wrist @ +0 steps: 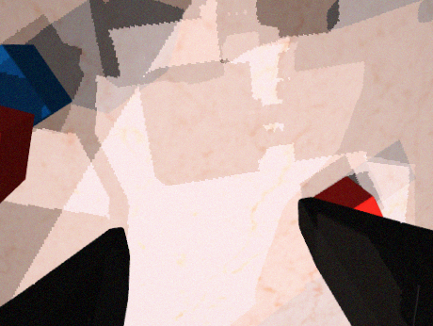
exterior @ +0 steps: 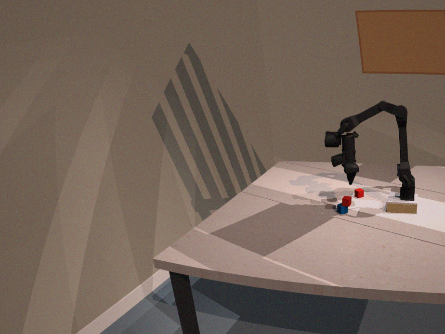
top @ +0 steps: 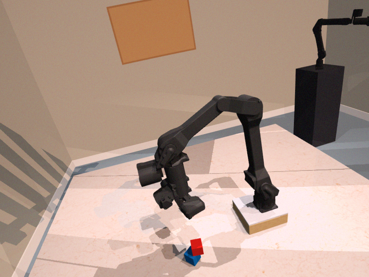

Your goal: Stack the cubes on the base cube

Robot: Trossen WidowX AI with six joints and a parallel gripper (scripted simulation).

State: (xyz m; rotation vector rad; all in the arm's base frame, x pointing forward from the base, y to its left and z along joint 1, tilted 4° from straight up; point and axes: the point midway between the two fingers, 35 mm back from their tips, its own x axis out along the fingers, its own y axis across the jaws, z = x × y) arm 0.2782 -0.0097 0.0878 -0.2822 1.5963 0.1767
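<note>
The blue cube lies 9 cm to the left of my gripper tip, 8 cm below it and 2 cm ahead of it.
</note>
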